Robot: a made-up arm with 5 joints.
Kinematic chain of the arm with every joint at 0, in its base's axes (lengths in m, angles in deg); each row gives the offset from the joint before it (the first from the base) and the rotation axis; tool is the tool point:
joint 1: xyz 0 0 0.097 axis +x
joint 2: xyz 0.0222 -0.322 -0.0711 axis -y
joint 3: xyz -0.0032 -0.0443 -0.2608 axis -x
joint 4: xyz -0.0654 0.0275 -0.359 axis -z
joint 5: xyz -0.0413 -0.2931 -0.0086 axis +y
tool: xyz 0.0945 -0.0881 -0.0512
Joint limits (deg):
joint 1: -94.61..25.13
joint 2: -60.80..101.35
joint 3: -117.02..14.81
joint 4: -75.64..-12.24
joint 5: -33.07..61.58
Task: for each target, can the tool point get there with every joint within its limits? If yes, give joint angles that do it. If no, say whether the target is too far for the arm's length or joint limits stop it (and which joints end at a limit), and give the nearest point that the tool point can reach.
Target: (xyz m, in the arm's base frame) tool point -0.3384 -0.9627 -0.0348
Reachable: yes | joints -39.40 -37.58 -2.25 -24.15 26.75
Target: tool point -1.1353 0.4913 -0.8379
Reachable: no: too far | nearest point -0.6056 0.0929 -0.5274 | short by 0.732 m
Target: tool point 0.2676 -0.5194 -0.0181
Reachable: yes | joints -84.51 -3.02 -86.09 -56.57 15.85
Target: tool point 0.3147 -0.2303 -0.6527
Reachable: yes | joints -1.15 10.81 -53.56 -26.92 -12.16
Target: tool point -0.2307 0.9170 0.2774
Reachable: no: joint limits stop it (at a limit: joint 1, joint 3, joint 4, joint 5) | nearest point -0.2858 0.3074 -0.0458 | short by 0.692 m
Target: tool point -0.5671 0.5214 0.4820
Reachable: no: joint limits stop it (at a limit: joint 1, joint 2, joint 3, joint 4, joint 5) | nearest point -0.3059 0.2914 -0.0117 | short by 0.604 m
